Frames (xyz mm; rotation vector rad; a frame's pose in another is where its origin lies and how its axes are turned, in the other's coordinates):
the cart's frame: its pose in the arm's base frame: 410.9 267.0 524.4 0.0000 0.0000 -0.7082
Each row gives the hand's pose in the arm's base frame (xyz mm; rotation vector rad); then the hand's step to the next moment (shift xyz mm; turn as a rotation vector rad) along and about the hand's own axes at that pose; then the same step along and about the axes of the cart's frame.
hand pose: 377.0 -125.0 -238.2 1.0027 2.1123 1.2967
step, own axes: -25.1 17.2 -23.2 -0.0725 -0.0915 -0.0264
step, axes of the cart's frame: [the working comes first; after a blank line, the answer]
step, axes of the arm's base frame: 5.4 -27.5 26.1 -0.0044 -0.0976 -0.0691

22.0 -17.4 26.1 0.0602 -0.0770 -0.0691
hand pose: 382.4 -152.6 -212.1 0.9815 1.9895 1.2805
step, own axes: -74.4 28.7 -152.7 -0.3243 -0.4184 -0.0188
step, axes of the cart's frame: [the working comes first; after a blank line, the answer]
step, axes of the arm's base frame: -68.7 -130.1 89.6 0.0552 -0.3891 -0.3551

32.4 -143.5 89.6 0.2950 -0.2597 -0.3551
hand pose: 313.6 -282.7 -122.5 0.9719 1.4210 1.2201
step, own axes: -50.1 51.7 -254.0 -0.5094 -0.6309 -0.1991
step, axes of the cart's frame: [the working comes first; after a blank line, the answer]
step, axes of the arm's base frame: -240.9 -88.7 61.6 -0.0804 -0.6396 -0.5307

-125.2 -224.1 61.6 0.3549 -0.5381 -0.5307
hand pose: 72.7 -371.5 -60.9 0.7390 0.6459 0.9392
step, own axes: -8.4 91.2 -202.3 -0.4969 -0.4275 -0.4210
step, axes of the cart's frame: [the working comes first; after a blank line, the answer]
step, axes of the arm's base frame: -200.8 83.2 -45.4 -0.3398 -0.4890 -0.5023

-206.7 -67.4 -45.4 0.0600 -0.5924 -0.5023
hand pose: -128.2 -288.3 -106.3 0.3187 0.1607 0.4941
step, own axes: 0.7 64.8 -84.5 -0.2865 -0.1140 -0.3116
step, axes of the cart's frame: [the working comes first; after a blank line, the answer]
step, axes of the arm's base frame: -47.1 76.3 -57.4 -0.2698 -0.1537 -0.3095

-85.4 27.4 -57.4 -0.1049 -0.2922 -0.3095
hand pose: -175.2 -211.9 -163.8 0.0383 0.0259 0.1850
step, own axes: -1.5 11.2 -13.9 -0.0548 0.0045 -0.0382
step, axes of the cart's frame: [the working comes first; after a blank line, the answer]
step, axes of the arm's base frame: -3.9 11.2 -13.4 -0.0558 -0.0043 -0.0368

-10.3 6.0 -13.4 -0.0396 -0.0396 -0.0368
